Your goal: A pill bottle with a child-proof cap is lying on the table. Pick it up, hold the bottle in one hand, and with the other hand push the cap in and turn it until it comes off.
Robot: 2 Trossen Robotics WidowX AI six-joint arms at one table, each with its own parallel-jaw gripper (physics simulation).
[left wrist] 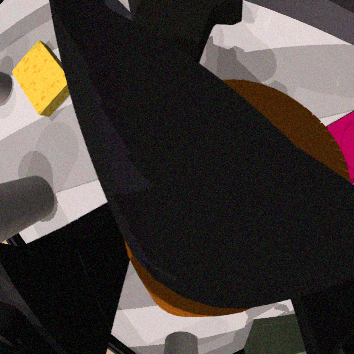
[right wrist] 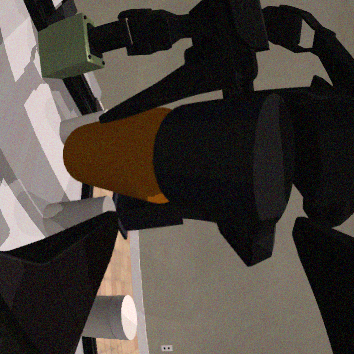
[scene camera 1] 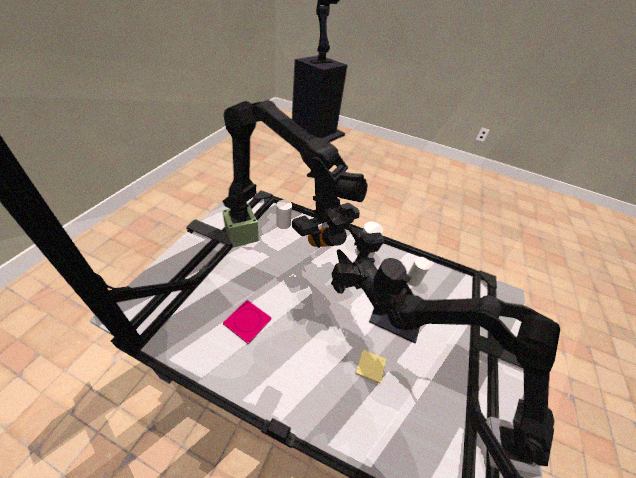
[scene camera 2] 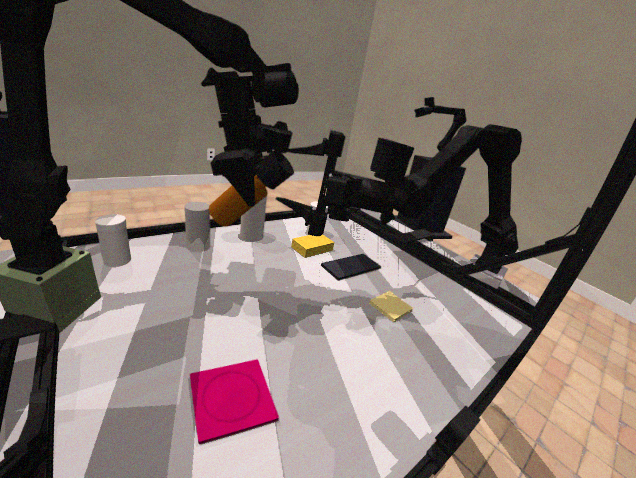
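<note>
The orange bottle (scene camera 1: 316, 237) (scene camera 2: 229, 205) (right wrist: 110, 155) is held tilted above the table. Its black cap (scene camera 2: 275, 168) (right wrist: 215, 160) is on its upper end. My left gripper (scene camera 1: 322, 237) (scene camera 2: 240, 197) is shut on the bottle, its fingers on either side of the orange body in the right wrist view. In the left wrist view a large dark shape hides much of the bottle (left wrist: 285, 107). My right gripper (scene camera 1: 347, 241) (scene camera 2: 282, 174) is open beside the cap, its fingers spread and apart from it in scene camera 2.
Grey cylinders (scene camera 1: 283, 214) (scene camera 2: 197, 226) stand near the table's far edge. A yellow sponge (scene camera 2: 312, 249) (left wrist: 40, 80), a dark slab (scene camera 2: 351, 266), a pale yellow pad (scene camera 1: 371, 366) (scene camera 2: 390, 306) and a magenta square (scene camera 1: 246, 321) (scene camera 2: 233, 398) lie on the table. A green block (scene camera 1: 241, 231) supports the left arm.
</note>
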